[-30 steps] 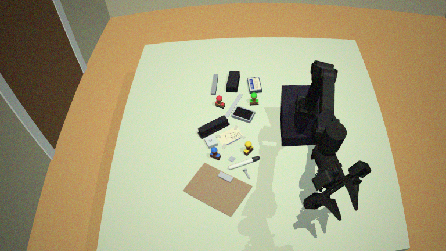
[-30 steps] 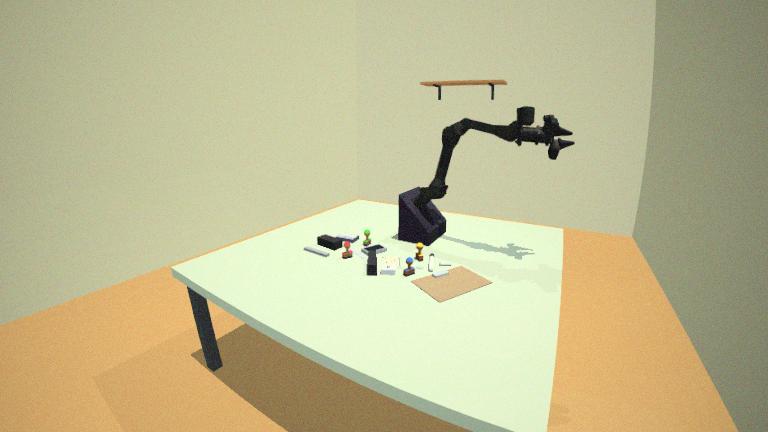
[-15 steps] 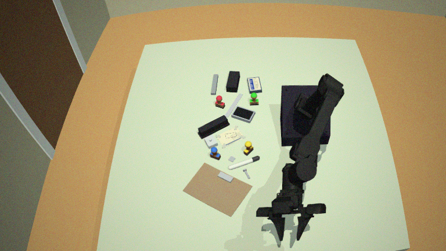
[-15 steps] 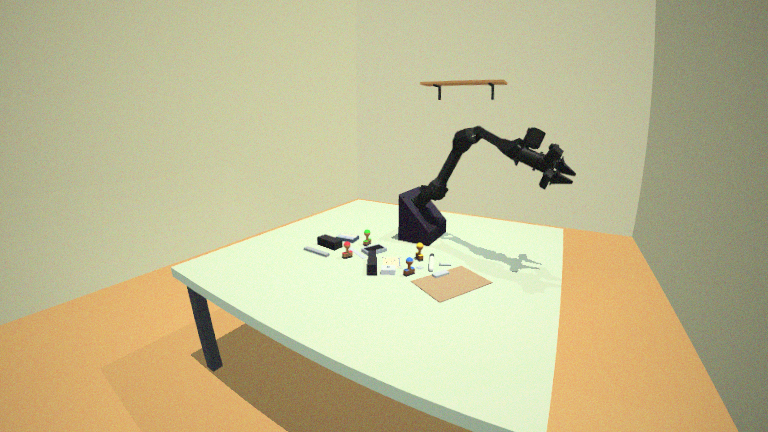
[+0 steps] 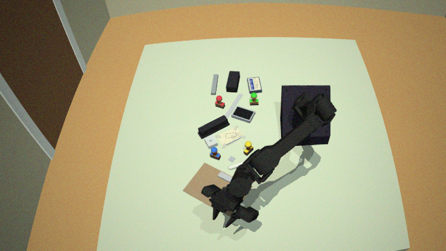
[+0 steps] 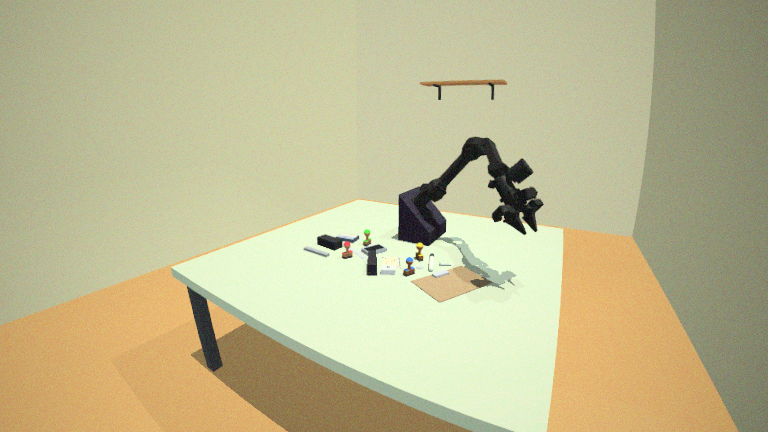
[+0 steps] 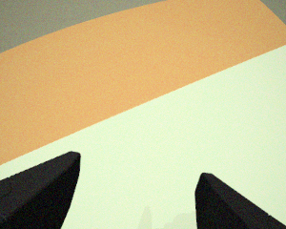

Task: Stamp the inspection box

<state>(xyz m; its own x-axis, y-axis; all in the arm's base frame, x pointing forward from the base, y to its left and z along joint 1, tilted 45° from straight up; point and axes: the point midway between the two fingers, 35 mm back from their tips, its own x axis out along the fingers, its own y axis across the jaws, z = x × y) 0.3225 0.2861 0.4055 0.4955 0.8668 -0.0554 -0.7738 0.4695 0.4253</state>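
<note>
My gripper tip is 140 mm past the green stamp, 660 mm to the left of it and 180 mm above it. The rest, counted from my gripper tip: screw (90 mm behind, 300 mm to the right, 200 mm below); then blue stamp (30 mm ahead, 390 mm to the right, 180 mm below); then white marker (100 mm behind, 350 mm to the right, 190 mm below).
</note>
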